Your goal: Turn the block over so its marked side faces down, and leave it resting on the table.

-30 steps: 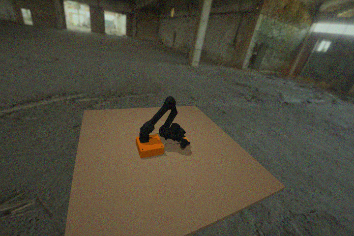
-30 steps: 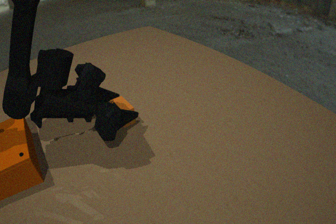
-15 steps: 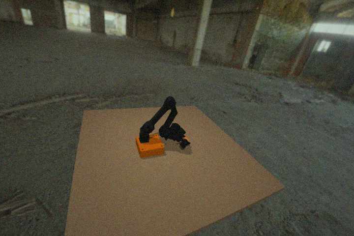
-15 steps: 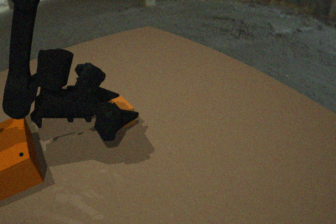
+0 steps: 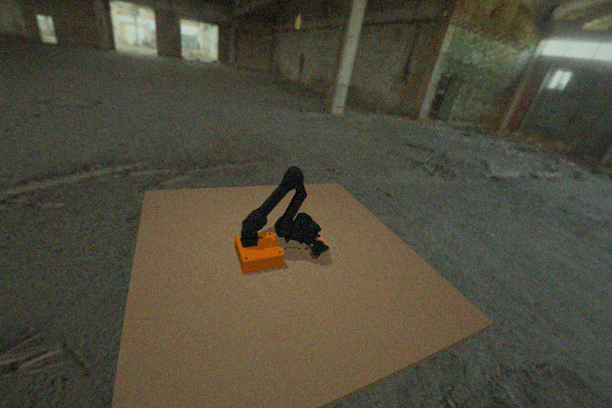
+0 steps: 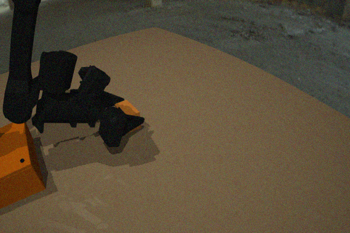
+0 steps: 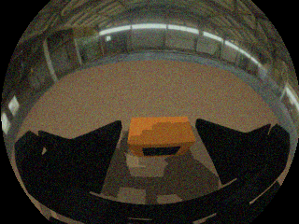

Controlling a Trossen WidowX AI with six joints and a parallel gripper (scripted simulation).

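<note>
My gripper tip is 2 cm past the orange block and 1 cm above it.
</note>
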